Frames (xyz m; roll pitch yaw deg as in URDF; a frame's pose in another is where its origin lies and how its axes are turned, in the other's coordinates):
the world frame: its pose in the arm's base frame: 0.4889 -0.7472 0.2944 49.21 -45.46 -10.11
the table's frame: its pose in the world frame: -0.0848 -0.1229 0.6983 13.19 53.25 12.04
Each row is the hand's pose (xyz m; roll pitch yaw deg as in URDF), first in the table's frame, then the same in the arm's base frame.
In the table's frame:
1: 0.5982 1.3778 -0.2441 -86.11 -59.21 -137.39
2: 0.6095 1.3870 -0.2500 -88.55 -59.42 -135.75
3: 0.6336 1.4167 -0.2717 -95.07 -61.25 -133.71
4: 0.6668 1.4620 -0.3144 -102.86 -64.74 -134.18
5: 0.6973 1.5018 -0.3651 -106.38 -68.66 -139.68
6: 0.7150 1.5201 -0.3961 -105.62 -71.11 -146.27
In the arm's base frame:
1: -0.1988 0.0549 1.1468 -108.69 -27.15 -85.35
2: -0.1956 0.0702 1.1486 -110.16 -27.03 -84.39
3: -0.1960 0.1141 1.1507 -115.75 -28.37 -82.58
4: -0.2020 0.1843 1.1457 -124.57 -31.70 -81.35
5: -0.2093 0.2536 1.1308 -132.89 -36.17 -81.82
6: -0.2114 0.2916 1.1181 -137.71 -39.41 -82.80

